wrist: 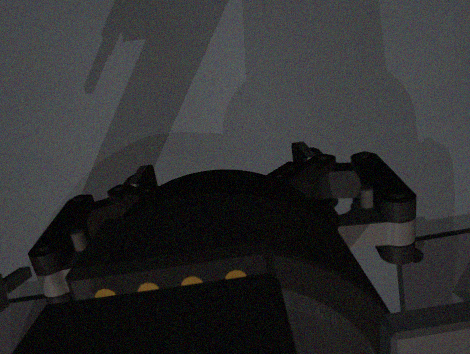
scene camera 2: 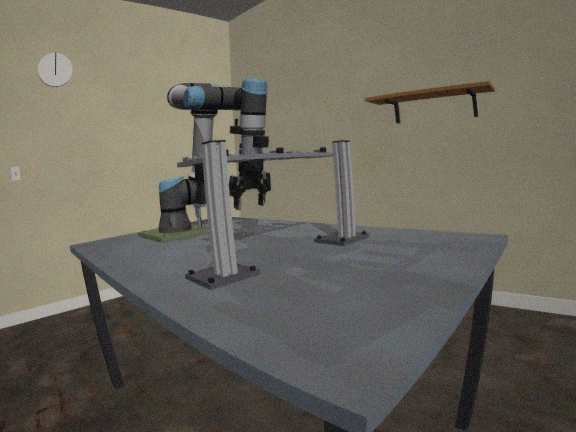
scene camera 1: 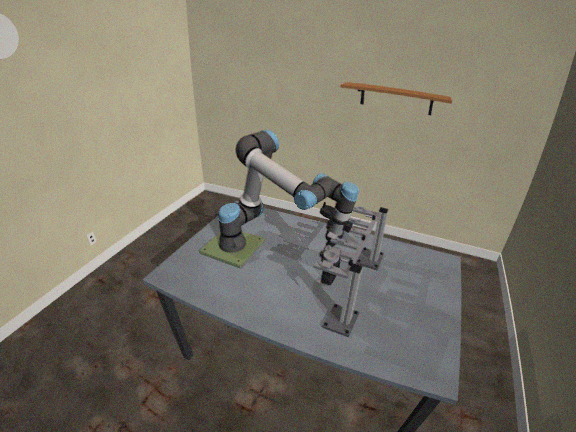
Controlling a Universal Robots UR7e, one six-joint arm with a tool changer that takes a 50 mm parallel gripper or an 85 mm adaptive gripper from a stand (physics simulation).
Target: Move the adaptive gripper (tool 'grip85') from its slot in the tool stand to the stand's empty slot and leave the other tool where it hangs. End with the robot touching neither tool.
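Frame: origin at the arm's base, x ahead, y left, z up, level; metres.
Seen in the pictures: arm's base, origin of its link: (scene camera 2: 175,230) (scene camera 1: 232,244).
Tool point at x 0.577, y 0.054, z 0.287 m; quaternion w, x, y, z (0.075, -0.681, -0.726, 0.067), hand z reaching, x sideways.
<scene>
Pixels of each thing's top centre, then the offset from my tool point to it. "spot": a spot on its surface instead. Level surfaces: height alone.
- stand's crossbar, a spot on its surface: (scene camera 2: 295,155) spot: dx +0.135, dy +0.053, dz -0.030 m
- tool, centre of its top: (scene camera 1: 330,254) dx +0.050, dy -0.176, dz -0.005 m
- stand's far post, a spot on its surface: (scene camera 2: 345,190) (scene camera 1: 381,239) spot: dx +0.162, dy +0.222, dz -0.144 m
- table, height of its surface: dz -0.304 m
The adaptive gripper (scene camera 2: 249,198) (wrist: 223,162) is mounted on the arm and points down, fingers spread, with nothing between them. In the scene camera 2 view it is behind the stand's crossbar (scene camera 2: 295,155), between the posts and nearer the left one. In the scene camera 1 view the stand's forks and the other tool partly hide it. The other tool (scene camera 1: 330,256) hangs in the stand's near end slot, its dark body below the forks. The tool stand (scene camera 1: 353,295) (scene camera 2: 220,210) has forks pointing towards the robot base. Whether the adaptive gripper touches a fork cannot be told.
The stand's far post (scene camera 1: 380,235) (scene camera 2: 345,190) rises from a bolted foot on the table (scene camera 1: 240,300) (scene camera 2: 320,320). The robot base stands on a green plate (scene camera 1: 210,251) (scene camera 2: 155,236). A wooden shelf (scene camera 1: 395,91) (scene camera 2: 430,93) is on the back wall.
</scene>
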